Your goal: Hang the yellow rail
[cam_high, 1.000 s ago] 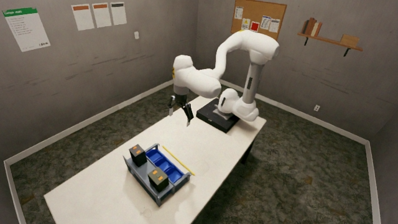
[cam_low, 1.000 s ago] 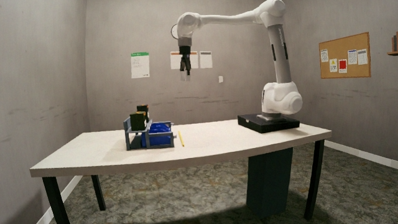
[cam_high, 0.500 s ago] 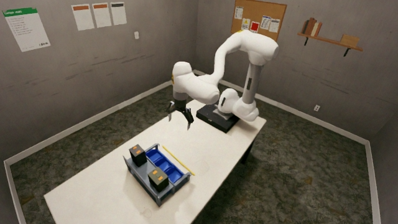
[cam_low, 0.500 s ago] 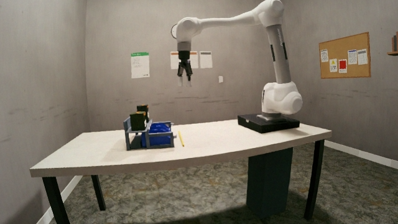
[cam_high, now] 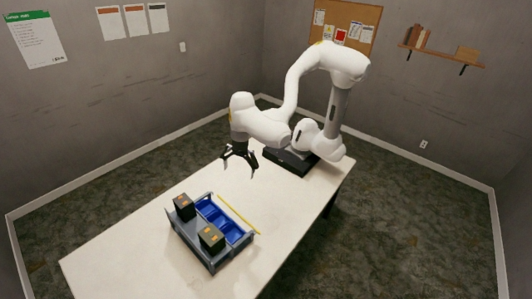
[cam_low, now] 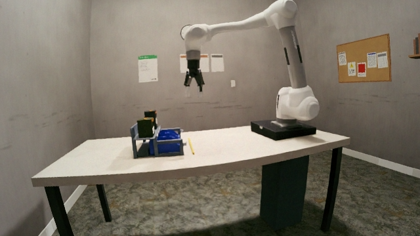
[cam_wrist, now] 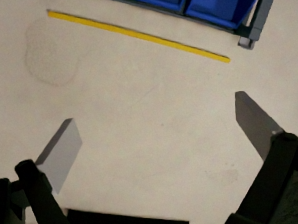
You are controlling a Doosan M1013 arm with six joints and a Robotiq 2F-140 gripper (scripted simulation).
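Right now the yellow rail is 30 cm below my hand, 4 cm ahead of it and 2 cm to the left of it.
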